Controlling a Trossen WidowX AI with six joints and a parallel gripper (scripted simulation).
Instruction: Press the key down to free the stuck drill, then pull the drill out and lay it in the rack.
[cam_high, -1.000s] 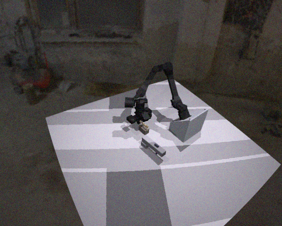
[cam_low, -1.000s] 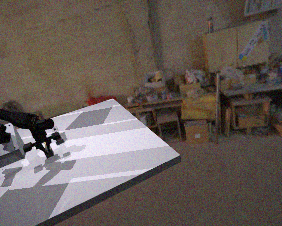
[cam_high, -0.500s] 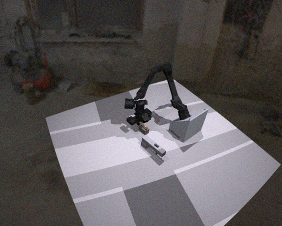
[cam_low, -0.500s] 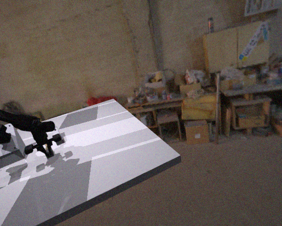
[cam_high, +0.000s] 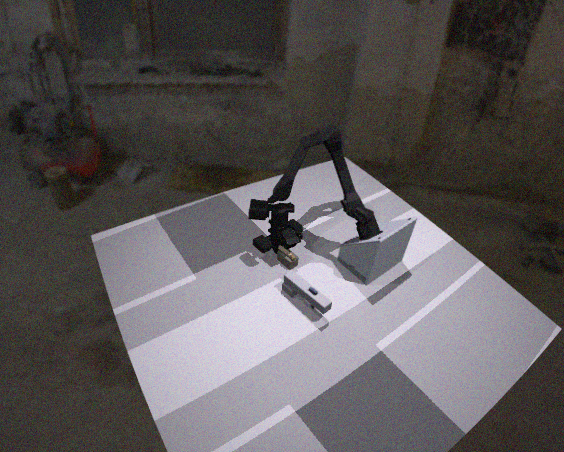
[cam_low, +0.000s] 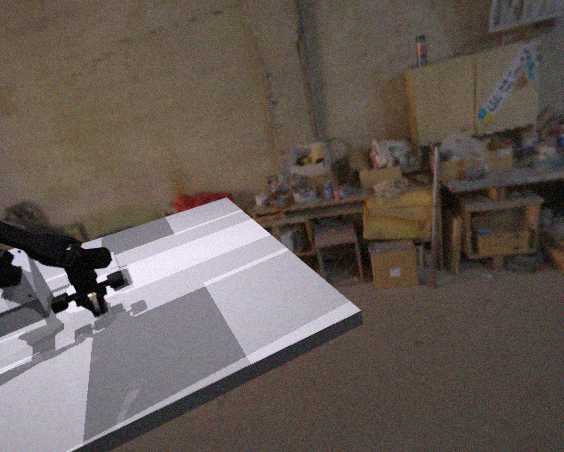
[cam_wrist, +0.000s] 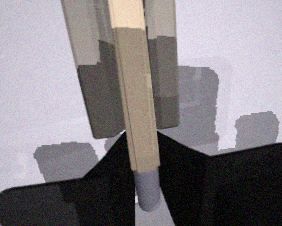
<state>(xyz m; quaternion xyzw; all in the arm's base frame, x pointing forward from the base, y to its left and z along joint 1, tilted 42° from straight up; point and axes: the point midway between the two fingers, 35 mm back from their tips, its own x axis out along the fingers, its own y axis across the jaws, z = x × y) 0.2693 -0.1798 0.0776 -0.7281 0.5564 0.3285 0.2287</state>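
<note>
The drill is 1 cm behind my gripper tip, 4 cm to the left of it and 4 cm above it. Round my gripper tip: grey housing 2 cm ahead, 23 cm to the left, 4 cm above; blue key 1 cm ahead, 26 cm to the left, 4 cm above; rack 1 cm behind, 5 cm to the left, 1 cm above.
</note>
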